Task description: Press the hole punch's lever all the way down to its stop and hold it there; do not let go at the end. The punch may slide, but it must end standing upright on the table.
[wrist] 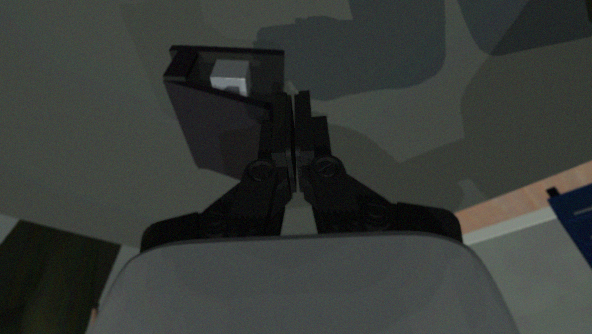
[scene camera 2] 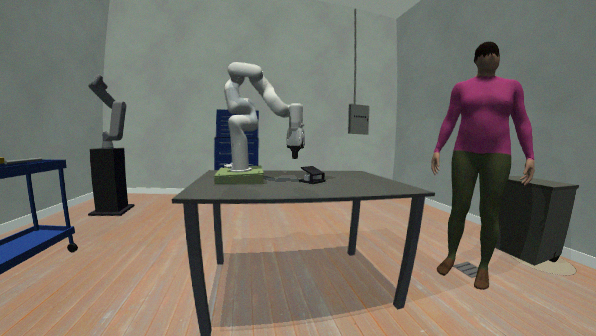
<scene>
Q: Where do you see a black hole punch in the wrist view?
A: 259,73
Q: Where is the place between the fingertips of the gripper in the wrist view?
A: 295,115
</scene>
